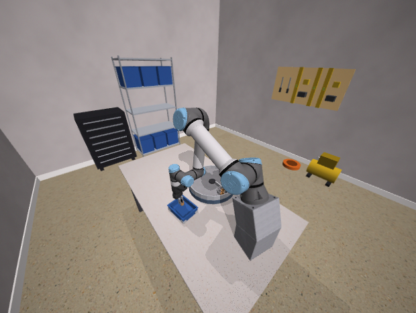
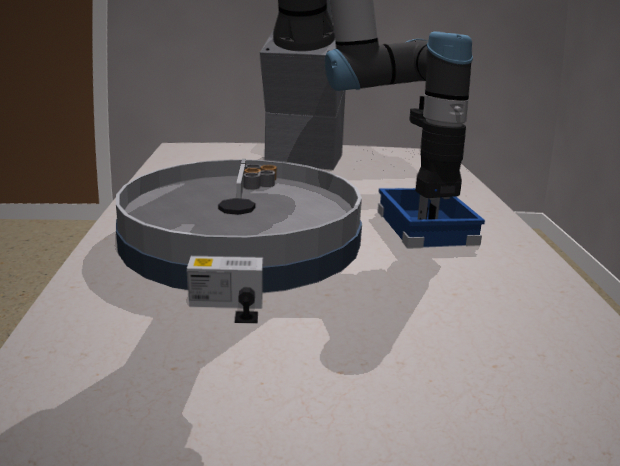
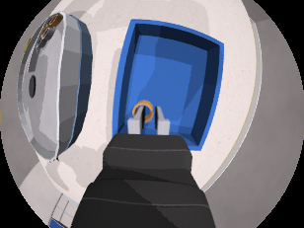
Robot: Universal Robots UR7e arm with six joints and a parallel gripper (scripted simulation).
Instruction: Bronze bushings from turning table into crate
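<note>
Right now my hand is 5 cm past the blue crate, 2 cm to the right of it and 2 cm above it. Round my hand: grey turning table: 34 cm to the right, 5 cm behind, 1 cm above.
</note>
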